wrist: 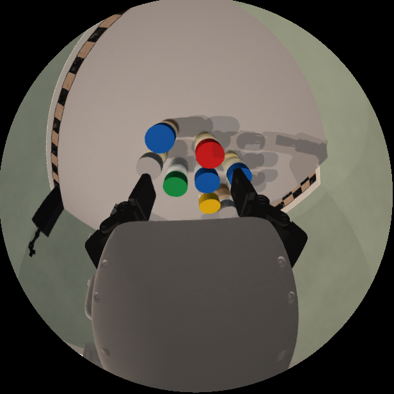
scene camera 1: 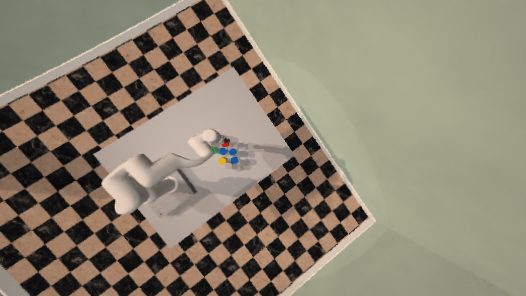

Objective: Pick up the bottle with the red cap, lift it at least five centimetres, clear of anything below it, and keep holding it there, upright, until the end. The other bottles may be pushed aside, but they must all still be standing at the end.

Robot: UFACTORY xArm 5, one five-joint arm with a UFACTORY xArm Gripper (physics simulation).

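The bottle with the red cap (scene camera 1: 225,144) (wrist: 210,153) stands upright among the other bottles, with its body partly hidden under the cap. In the wrist view it is a little beyond the line between the fingertips and right of their middle. My gripper (wrist: 191,181) is open, with its black fingers wide apart and nothing held. In the scene view most of the gripper is hidden under the arm's white end, and a dark finger part shows beside the red cap. A blue-capped bottle (wrist: 207,180) stands close to the red-capped one, on the near side in the wrist view.
In the wrist view, a blue cap (wrist: 160,138) and a pale cap (wrist: 149,166) are at left, near the left finger. A green cap (wrist: 175,184) and a yellow cap (wrist: 209,203) are nearer. Another blue cap (wrist: 245,173) is partly behind the right finger.
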